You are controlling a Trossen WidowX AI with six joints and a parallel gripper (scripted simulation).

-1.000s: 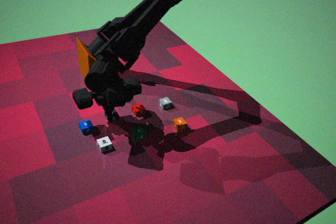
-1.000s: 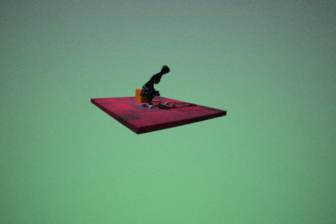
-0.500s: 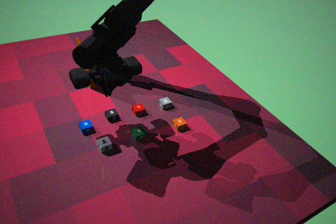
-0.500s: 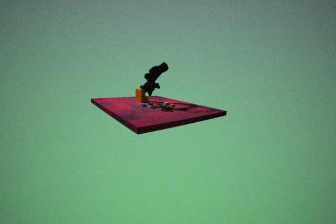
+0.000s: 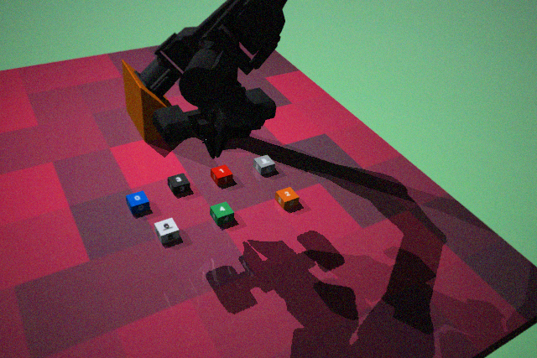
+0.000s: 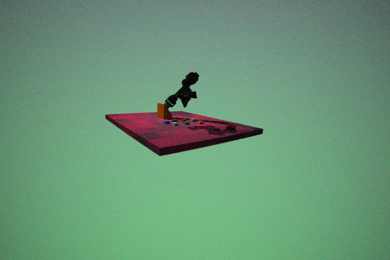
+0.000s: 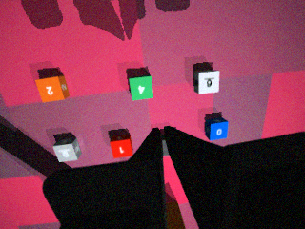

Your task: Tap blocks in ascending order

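The green block 4 lies 12 cm below my gripper tip, 2 cm ahead of it and 1 cm to the left of it. Also, from my gripper tip: red block 1: 12 cm below, 7 cm behind, 6 cm to the left; then white block: 12 cm below, 9 cm to the right, 1 cm ahead; then black block 3: 12 cm below, 9 cm behind, 2 cm to the right.
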